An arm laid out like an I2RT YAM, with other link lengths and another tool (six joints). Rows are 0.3 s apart.
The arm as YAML. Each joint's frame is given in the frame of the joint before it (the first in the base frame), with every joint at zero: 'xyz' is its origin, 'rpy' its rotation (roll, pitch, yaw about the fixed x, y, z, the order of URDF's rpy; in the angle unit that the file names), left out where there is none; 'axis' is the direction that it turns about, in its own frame. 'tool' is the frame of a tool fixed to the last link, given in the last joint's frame.
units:
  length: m
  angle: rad
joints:
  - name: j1
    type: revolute
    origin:
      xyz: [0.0, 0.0, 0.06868]
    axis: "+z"
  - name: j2
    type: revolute
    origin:
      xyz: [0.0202, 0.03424, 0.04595]
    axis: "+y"
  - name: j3
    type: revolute
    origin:
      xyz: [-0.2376, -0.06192, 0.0]
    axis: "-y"
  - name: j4
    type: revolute
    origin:
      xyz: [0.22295, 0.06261, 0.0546]
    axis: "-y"
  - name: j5
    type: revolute
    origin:
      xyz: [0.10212, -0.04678, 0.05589]
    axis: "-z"
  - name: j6
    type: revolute
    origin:
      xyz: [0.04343, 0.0, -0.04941]
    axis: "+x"
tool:
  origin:
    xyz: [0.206, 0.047, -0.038]
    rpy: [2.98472, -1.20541, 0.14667]
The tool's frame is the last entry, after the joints.
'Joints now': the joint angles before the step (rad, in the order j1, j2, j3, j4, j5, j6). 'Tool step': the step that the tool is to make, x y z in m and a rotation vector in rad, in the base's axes. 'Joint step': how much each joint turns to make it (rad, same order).
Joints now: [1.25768, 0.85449, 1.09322, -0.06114, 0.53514, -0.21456]
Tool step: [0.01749, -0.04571, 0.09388, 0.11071, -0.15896, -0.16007]
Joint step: [0.02474, 0.01519, 0.10181, 0.18498, 0.13947, -0.20669]
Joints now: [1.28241, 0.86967, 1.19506, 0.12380, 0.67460, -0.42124]
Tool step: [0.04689, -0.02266, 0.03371, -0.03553, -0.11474, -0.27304]
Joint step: [-0.02600, 0.17329, 0.03972, 0.35156, 0.14752, -0.31786]
